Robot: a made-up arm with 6 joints. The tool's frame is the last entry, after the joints.
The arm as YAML. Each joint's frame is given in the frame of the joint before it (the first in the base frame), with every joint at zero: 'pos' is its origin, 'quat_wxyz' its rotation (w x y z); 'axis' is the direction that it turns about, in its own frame. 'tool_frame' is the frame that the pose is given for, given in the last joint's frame.
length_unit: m
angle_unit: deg
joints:
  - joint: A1
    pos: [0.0, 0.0, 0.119]
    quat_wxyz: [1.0, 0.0, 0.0, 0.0]
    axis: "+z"
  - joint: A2
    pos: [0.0, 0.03, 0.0]
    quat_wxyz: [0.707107, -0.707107, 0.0, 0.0]
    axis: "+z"
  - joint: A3
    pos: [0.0, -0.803, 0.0]
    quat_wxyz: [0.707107, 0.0, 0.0, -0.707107]
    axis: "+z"
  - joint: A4
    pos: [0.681, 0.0, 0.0]
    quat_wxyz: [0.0, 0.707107, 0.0, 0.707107]
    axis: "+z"
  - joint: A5
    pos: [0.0, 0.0, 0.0]
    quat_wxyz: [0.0, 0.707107, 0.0, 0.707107]
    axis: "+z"
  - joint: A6
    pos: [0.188, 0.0, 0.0]
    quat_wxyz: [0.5, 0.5, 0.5, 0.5]
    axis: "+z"
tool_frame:
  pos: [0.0, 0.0, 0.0]
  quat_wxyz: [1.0, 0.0, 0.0, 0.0]
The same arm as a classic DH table. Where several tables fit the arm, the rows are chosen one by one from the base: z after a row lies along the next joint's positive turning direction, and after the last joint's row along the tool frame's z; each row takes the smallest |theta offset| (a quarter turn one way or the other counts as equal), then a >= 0, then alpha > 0; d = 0 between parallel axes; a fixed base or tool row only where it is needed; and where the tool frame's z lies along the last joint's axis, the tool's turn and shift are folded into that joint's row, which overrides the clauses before.
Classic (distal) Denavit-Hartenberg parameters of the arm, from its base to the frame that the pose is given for. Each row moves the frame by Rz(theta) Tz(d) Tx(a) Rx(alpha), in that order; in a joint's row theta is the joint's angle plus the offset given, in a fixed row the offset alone. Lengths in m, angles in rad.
A1: a 0  alpha -1.5708  d 0.119  theta0 0
A2: a 0.803  alpha 0  d 0  theta0 -1.5708
A3: a 0  alpha 1.5708  d 0.03  theta0 1.5708
A4: a 0  alpha -1.5708  d 0.681  theta0 0
A5: a 0  alpha 1.5708  d 0  theta0 0
A6: a 0  alpha 0  d 0.188  theta0 0

